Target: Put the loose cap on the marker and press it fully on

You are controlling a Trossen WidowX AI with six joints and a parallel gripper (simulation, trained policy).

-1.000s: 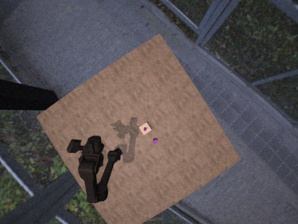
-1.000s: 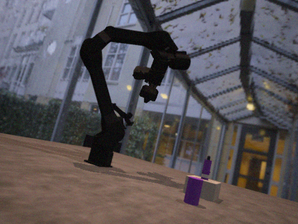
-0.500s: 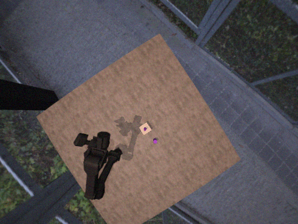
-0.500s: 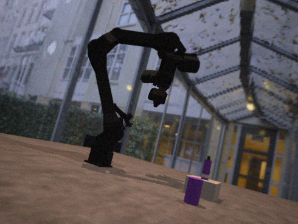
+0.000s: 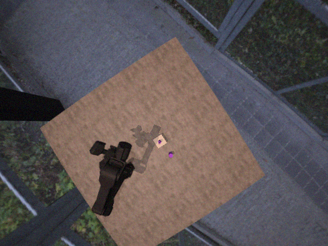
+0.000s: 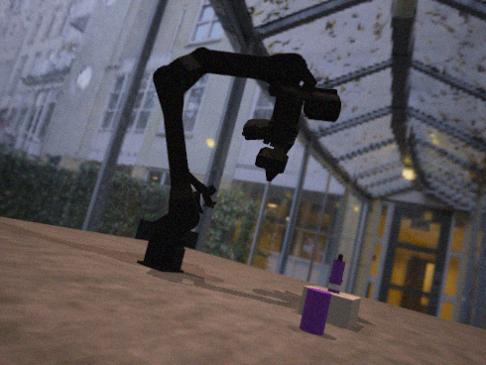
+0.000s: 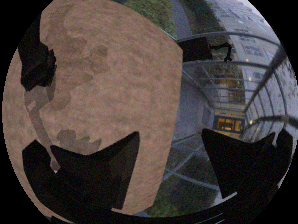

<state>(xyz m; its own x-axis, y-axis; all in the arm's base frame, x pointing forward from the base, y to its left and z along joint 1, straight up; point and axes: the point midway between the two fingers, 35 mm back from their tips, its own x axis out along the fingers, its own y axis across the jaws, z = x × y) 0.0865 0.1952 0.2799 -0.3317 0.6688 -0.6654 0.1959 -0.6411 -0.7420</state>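
My gripper tip is 30 cm to the left of the purple cap, 24 cm short of it and 23 cm above it. Round my gripper tip: pale holder block (24 cm below, 23 cm ahead, 17 cm to the right); then purple marker (23 cm ahead, 18 cm below, 17 cm to the right).
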